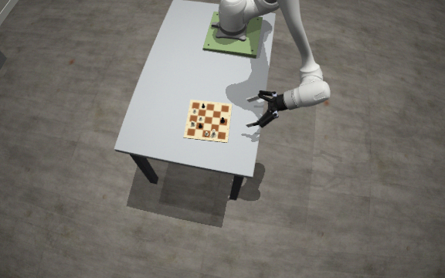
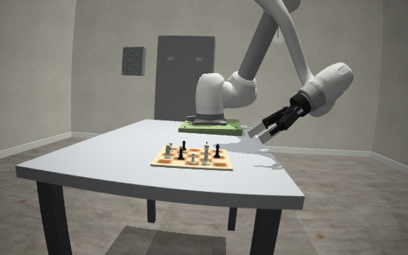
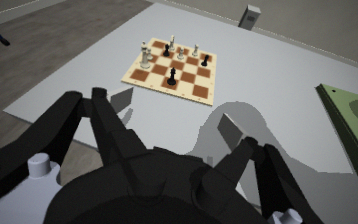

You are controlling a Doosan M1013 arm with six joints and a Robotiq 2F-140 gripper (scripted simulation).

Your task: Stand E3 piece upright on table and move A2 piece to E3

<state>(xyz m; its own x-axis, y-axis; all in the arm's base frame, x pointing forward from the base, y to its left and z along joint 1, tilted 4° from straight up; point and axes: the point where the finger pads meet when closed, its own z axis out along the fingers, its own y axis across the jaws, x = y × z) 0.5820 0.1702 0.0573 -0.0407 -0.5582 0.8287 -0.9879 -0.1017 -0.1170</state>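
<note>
The chessboard lies 19 cm to the right of my hand, 7 cm below it and 5 cm ahead of it.
</note>
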